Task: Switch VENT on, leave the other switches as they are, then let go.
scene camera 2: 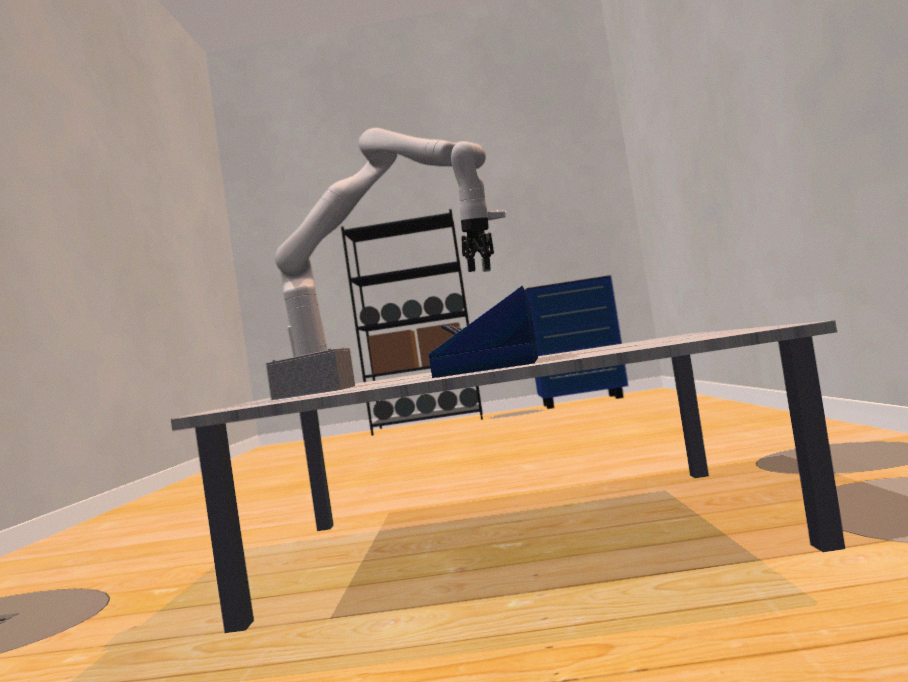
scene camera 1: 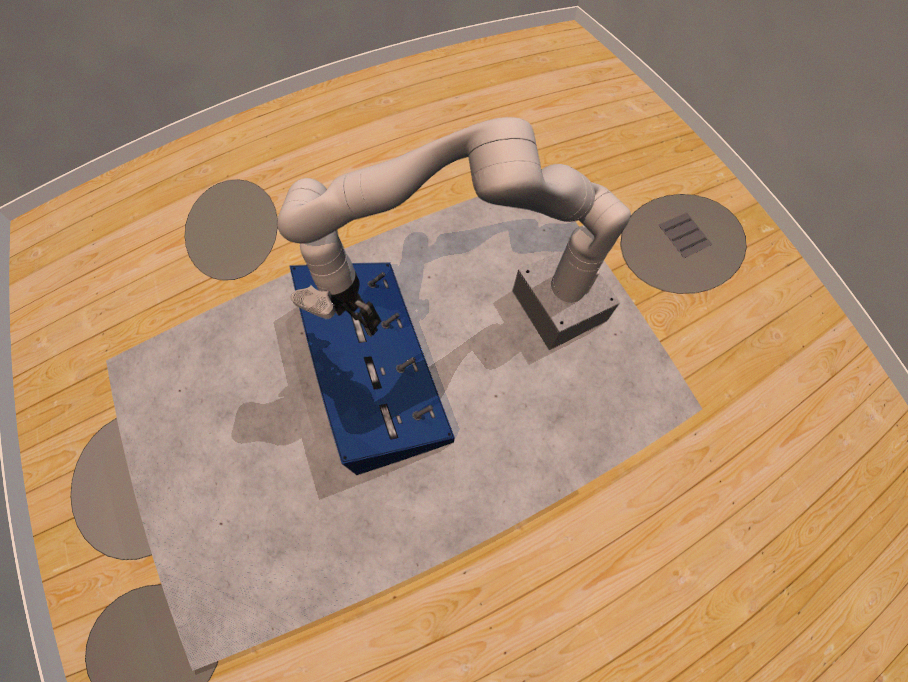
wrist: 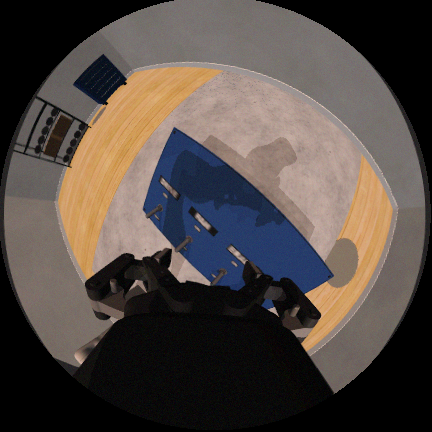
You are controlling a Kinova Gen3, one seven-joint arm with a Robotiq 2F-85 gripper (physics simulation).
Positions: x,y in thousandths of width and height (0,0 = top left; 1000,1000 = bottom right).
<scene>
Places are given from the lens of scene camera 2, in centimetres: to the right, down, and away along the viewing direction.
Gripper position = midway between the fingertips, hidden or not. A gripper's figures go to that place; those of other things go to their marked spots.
my gripper (scene camera 2: 528,398): 7, -20, 165
blue sloped switch panel (scene camera 2: 556,493): 12, -1, 139
</scene>
